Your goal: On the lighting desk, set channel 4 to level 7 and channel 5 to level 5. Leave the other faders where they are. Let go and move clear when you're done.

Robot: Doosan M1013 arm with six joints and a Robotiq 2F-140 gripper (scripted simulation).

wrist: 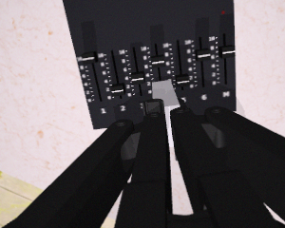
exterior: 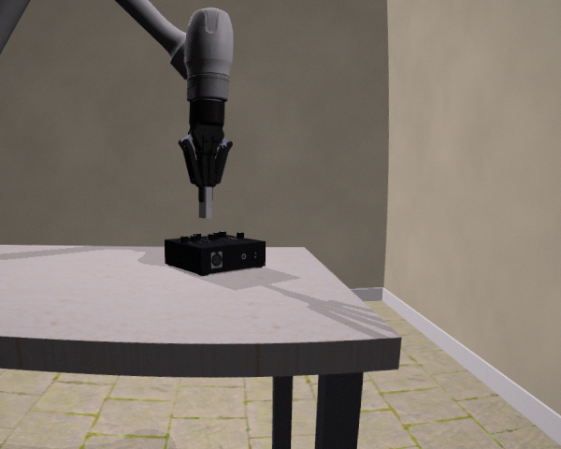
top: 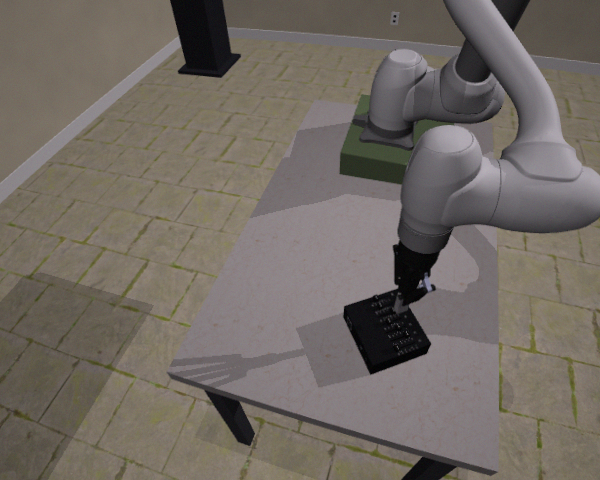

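My hand is 70 mm above the channel 5 fader cap, 20 mm past it and 10 mm to the left of it. From my hand the other things lie so: channel 4 fader cap 70 mm below, 20 mm to the right, 10 mm ahead; channel 3 fader cap 70 mm below, 20 mm ahead; channel 2 fader cap 70 mm below, 40 mm ahead, 20 mm to the left.
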